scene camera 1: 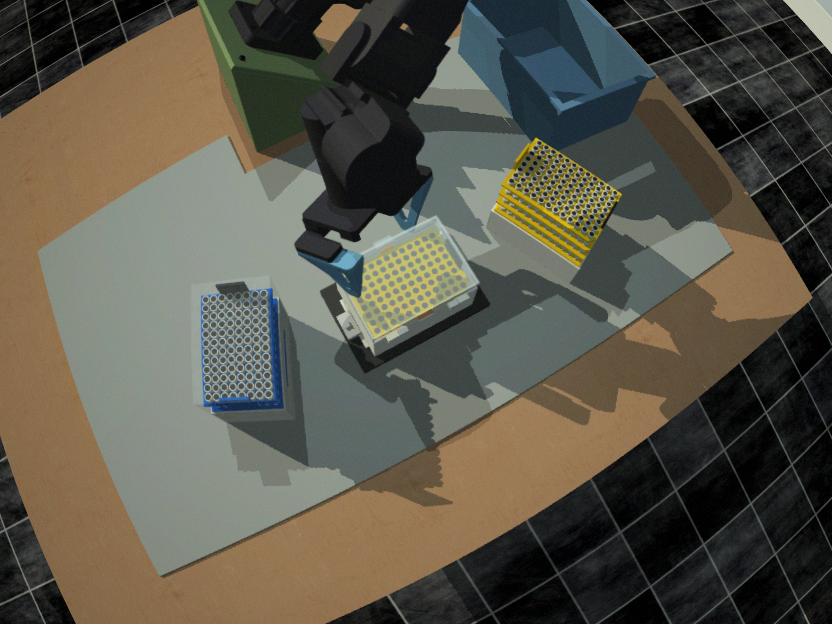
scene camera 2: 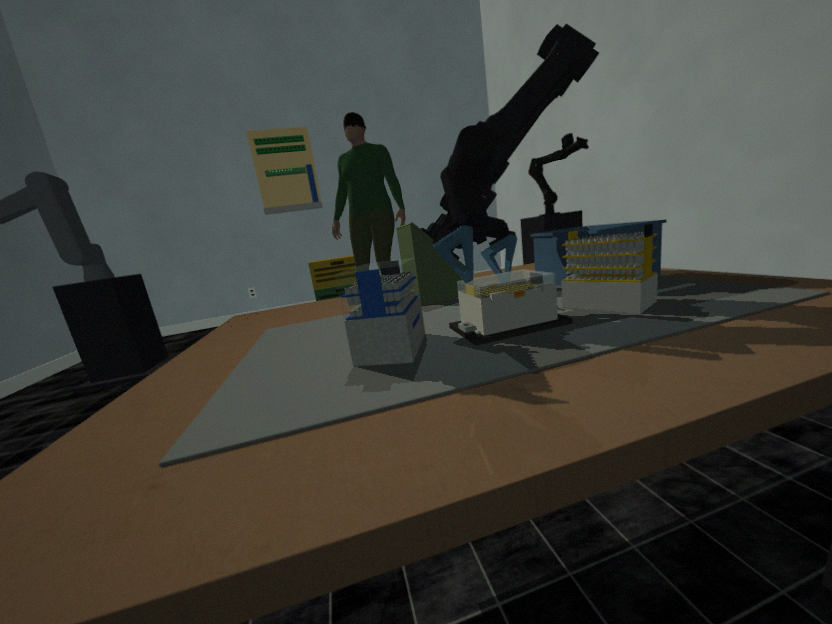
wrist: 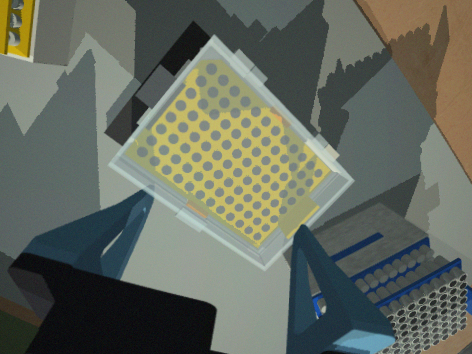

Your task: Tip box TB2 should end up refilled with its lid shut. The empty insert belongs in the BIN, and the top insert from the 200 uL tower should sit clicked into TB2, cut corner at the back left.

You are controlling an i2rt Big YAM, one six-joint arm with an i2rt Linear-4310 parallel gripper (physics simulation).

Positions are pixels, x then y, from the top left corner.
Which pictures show my gripper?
Scene camera 1, scene camera 2 and the wrist view: all of them.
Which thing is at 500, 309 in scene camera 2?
A tip box TB2.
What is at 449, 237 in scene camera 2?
My gripper.
